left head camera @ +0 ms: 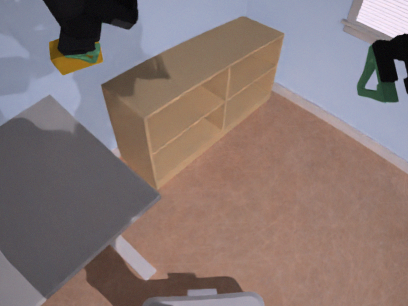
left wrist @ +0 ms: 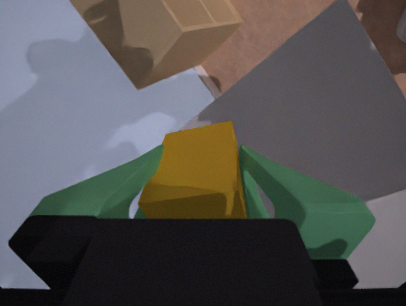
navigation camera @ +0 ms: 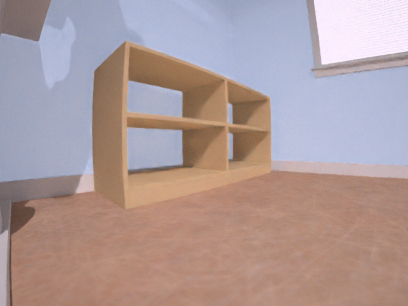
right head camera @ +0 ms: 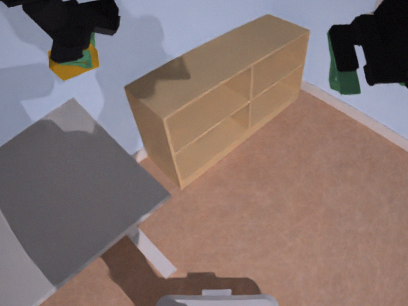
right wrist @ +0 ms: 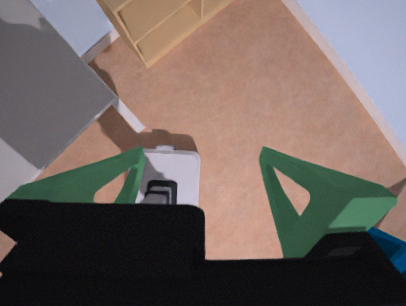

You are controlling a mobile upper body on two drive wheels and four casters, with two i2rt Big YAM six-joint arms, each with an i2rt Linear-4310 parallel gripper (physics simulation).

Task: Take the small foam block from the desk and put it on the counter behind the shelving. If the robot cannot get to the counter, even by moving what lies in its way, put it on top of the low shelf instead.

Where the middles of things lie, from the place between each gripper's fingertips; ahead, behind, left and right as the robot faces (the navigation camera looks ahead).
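My right gripper visible: 80 mm above the small yellow foam block [left head camera: 65, 65], 230 mm short of it, 490 mm to the right of it.
My left hand: 10 mm below the small yellow foam block, 10 mm past it, 30 mm to the right of it.
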